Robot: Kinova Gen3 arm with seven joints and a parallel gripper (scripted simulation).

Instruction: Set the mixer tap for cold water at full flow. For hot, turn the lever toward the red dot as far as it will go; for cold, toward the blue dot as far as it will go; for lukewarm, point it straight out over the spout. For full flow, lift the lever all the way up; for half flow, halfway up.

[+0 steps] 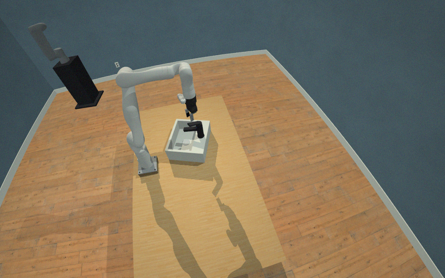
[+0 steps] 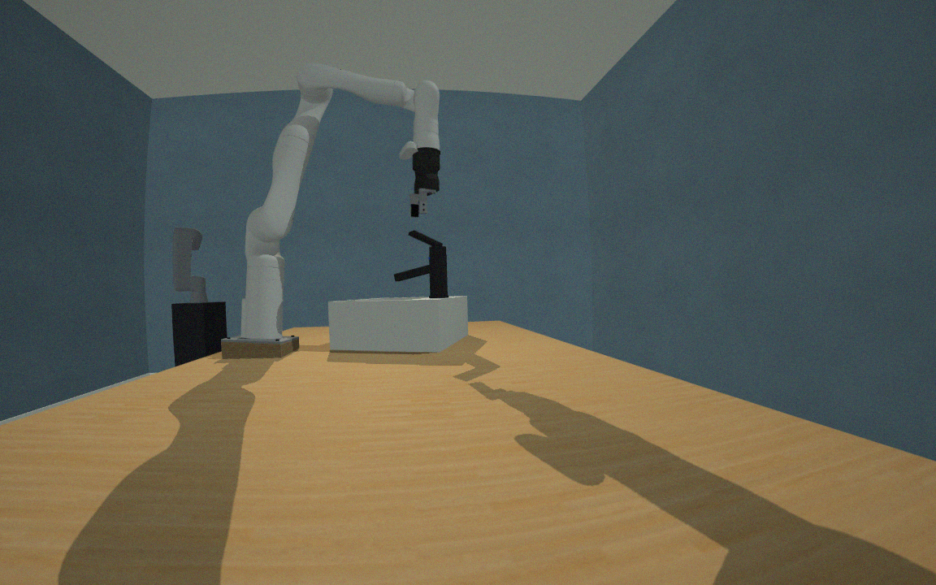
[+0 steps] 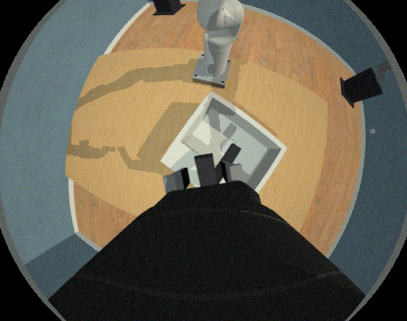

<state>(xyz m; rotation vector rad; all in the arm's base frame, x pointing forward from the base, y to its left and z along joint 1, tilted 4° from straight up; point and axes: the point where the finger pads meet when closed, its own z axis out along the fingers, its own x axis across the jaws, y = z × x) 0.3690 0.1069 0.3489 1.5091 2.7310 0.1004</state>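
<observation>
Now: the lever 8 cm below my hand, 2 cm ahead of it and 1 cm to the left of it. From my hand the other things lie so: white basin (33 cm below, 7 cm behind, 6 cm to the left).
</observation>
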